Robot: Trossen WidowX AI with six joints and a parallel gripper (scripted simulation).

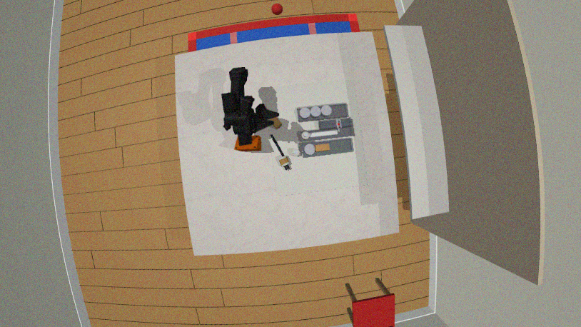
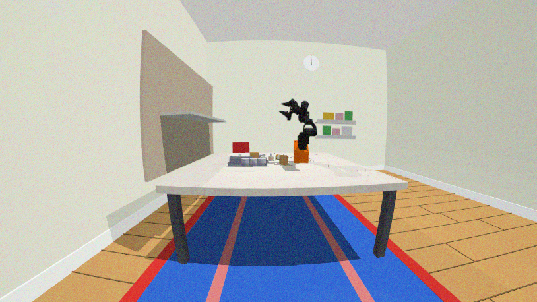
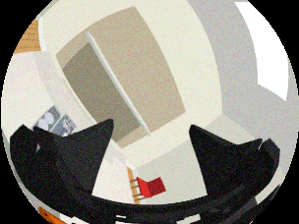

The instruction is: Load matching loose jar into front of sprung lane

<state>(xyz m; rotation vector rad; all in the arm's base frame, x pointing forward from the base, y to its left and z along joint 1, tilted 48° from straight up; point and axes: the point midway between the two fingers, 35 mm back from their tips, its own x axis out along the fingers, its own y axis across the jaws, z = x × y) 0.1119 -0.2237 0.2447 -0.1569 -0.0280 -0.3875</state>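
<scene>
The dark-handled tool lies 440 mm below my gripper tip, 60 mm to the right of it and 30 mm behind it. Round my gripper tip: wall shelf: 640 mm ahead, 80 mm below, 60 mm to the right.
</scene>
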